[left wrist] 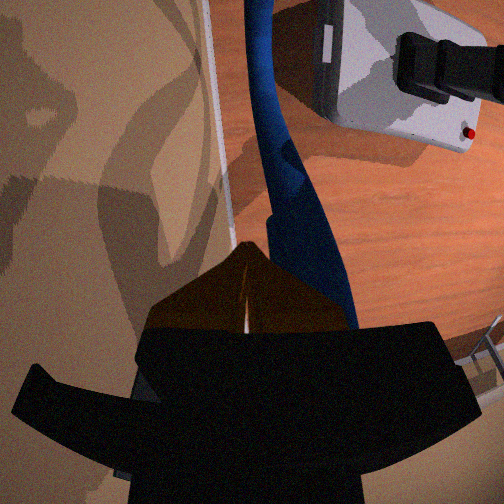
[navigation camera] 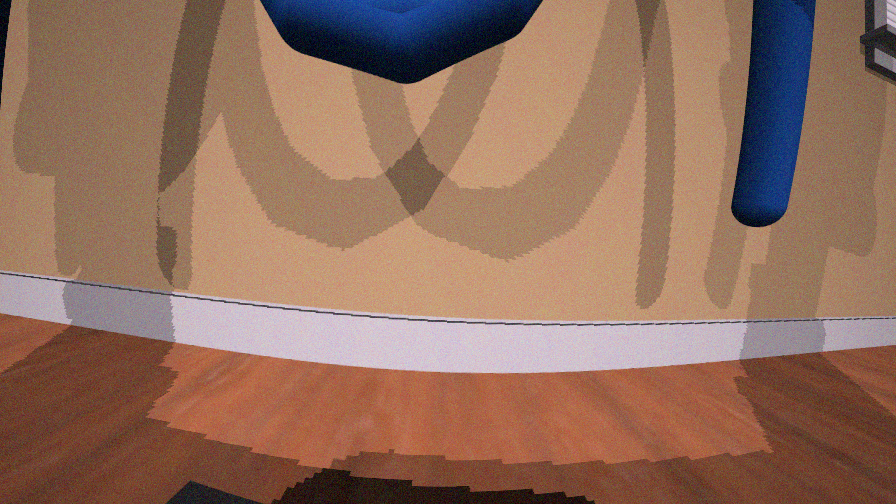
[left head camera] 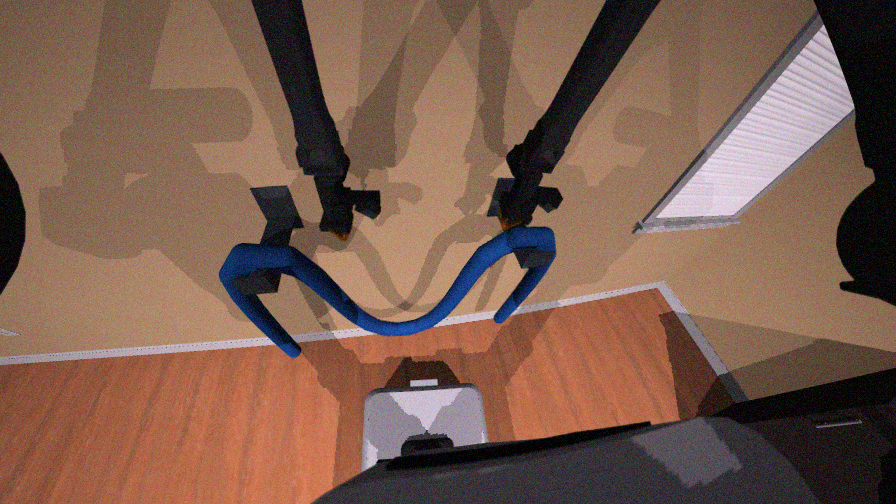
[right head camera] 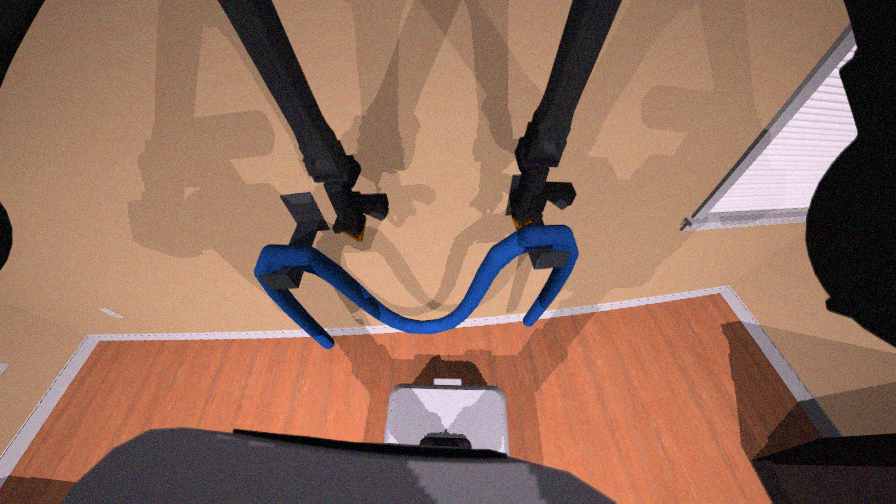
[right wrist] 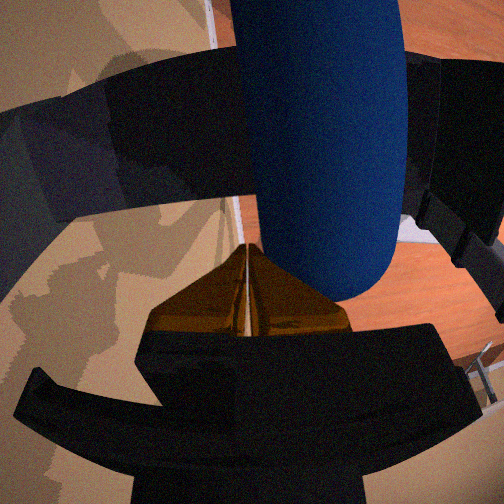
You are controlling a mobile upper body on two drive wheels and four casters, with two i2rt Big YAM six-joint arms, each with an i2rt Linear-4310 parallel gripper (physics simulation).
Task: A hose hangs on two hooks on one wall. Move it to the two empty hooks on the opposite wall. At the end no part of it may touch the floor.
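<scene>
A blue hose (left head camera: 388, 294) hangs on two dark hooks on the tan wall, one at the left (left head camera: 266, 250) and one at the right (left head camera: 532, 253). It sags in the middle and both ends dangle above the floor. It also shows in the right head view (right head camera: 413, 294). My left gripper (left head camera: 338, 231) is shut and empty, just above the hose to the right of the left hook. In the left wrist view its fingers (left wrist: 246, 295) meet beside the hose (left wrist: 295, 215). My right gripper (left head camera: 510, 220) is shut and empty, just above the hose at the right hook. In the right wrist view its fingers (right wrist: 247, 290) meet beside the hose (right wrist: 325, 145).
A white baseboard (navigation camera: 438, 341) runs along the wall's foot above a wooden floor. A window with blinds (left head camera: 751, 144) is on the side wall at the right. My grey base (left head camera: 422, 416) stands close to the wall, below the hose's sag.
</scene>
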